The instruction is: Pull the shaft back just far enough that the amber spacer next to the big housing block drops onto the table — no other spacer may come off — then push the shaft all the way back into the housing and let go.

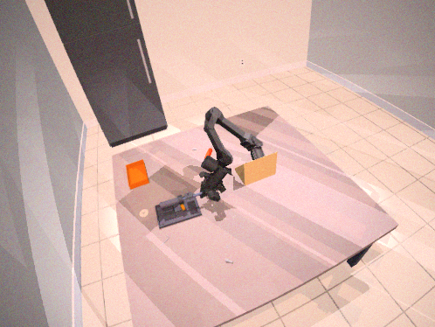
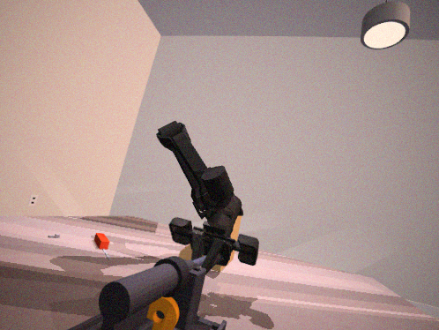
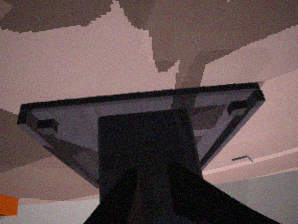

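My gripper tip is now 10 cm short of the amber spacer, 2 cm above it and 1 cm to the left of it. The rest, counted from my gripper tip: screw (36 cm to the left, 5 cm below, 2 cm ahead); then red-handled tool (30 cm to the right, 16 cm behind, 5 cm below); then white ring (31 cm ahead, 9 cm to the right, 5 cm below).
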